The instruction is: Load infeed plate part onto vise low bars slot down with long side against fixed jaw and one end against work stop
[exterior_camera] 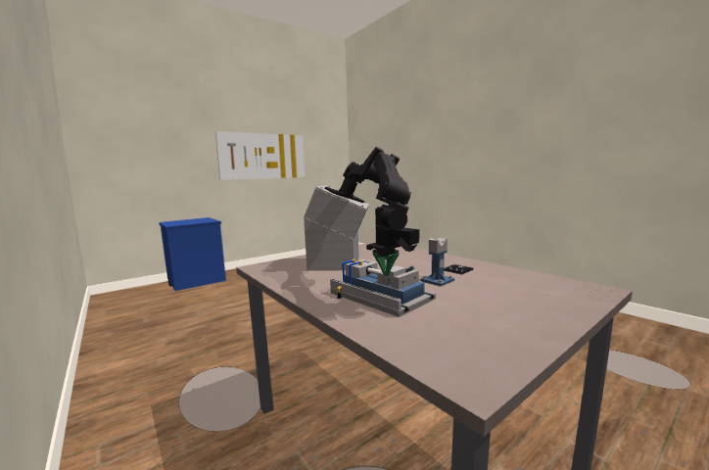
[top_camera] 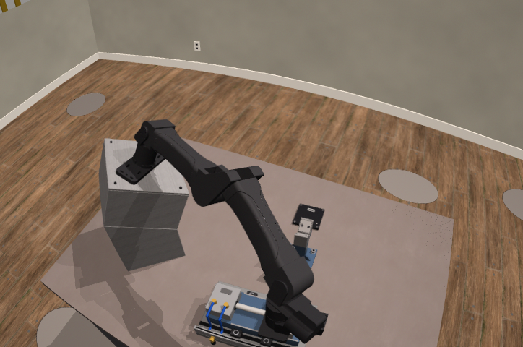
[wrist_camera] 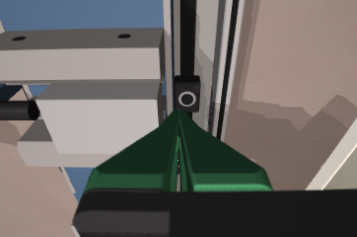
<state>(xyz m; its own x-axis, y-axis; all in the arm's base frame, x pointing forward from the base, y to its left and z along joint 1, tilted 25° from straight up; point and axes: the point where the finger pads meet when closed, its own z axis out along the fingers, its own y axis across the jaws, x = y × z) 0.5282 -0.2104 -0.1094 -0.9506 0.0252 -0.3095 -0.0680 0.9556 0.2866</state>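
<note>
Right now the part is 4 cm to the left of my hand and 2 cm below it. The rest, counted from my hand: work stop rod (1 cm behind, 11 cm to the left, 2 cm below); air cylinder (17 cm behind, 5 cm to the left, 3 cm below); piston rod (9 cm behind, 5 cm to the left, 3 cm below).
</note>
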